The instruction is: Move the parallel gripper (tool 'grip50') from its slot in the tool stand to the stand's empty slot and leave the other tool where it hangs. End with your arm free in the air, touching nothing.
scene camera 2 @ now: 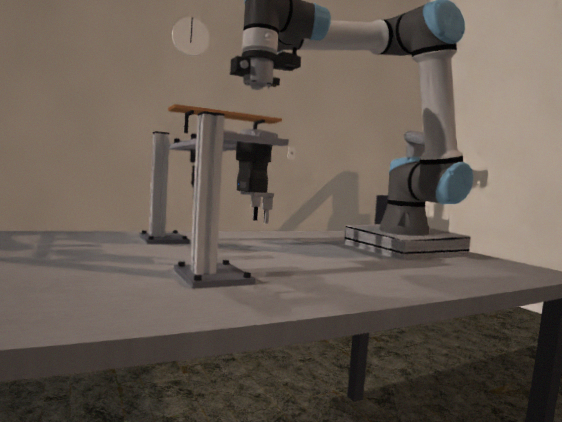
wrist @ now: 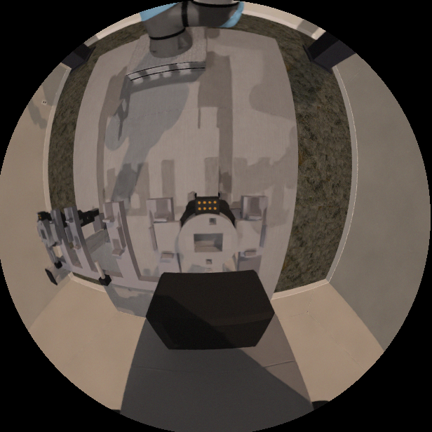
Labels:
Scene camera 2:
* parallel gripper
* tool stand
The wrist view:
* adaptive gripper

